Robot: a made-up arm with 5 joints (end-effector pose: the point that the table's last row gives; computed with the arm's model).
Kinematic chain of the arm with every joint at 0, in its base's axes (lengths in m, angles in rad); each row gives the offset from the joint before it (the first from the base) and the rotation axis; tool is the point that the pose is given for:
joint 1: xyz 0 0 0.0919 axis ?
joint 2: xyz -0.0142 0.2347 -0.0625 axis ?
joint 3: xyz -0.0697 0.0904 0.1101 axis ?
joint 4: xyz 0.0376 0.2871 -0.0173 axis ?
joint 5: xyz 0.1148 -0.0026 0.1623 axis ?
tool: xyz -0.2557 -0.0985 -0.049
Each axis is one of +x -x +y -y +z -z.
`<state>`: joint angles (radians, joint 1 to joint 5).
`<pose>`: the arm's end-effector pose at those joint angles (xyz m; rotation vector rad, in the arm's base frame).
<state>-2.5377 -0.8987 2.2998 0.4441 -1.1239</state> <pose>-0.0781 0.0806 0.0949 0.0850 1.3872 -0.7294</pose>
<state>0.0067 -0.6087 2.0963 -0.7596 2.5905</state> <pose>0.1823 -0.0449 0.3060 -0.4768 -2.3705 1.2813</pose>
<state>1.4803 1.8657 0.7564 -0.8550 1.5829</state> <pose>0.3817 0.2998 0.5217 -0.8073 2.0500 -0.1409</pose>
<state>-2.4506 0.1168 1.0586 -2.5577 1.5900</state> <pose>-0.1503 0.2825 0.0225 1.7249 1.3272 -1.3883</pose>
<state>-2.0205 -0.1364 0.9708 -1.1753 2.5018</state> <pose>-0.3111 0.2829 0.2470 1.8083 1.3467 -1.4352</pose>
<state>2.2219 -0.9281 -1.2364 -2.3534 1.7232</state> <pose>-0.1134 0.2621 -0.0935 -1.1967 -2.3212 -0.5988</pose>
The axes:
joint 1: +y
joint 2: +z
joint 3: +x
joint 4: +z
joint 5: -z

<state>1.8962 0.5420 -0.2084 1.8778 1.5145</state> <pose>0.2229 0.3704 0.4485 0.6995 1.7221 0.8068</pose>
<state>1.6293 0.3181 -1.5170 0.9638 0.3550</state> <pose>-0.0888 0.3825 0.2844 -0.5916 1.3853 1.8389</pose>
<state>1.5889 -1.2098 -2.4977 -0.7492 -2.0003</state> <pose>0.0073 0.2466 -0.1048 0.5454 -2.1398 -0.5787</pose>
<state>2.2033 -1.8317 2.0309 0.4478 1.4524</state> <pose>0.4730 0.4333 -0.0251 -0.2940 -0.2156 -2.4187</pose>
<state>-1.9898 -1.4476 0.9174 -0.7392 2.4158</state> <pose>-0.4062 -0.0466 0.1523 -2.1938 -2.0868 0.3653</pose>
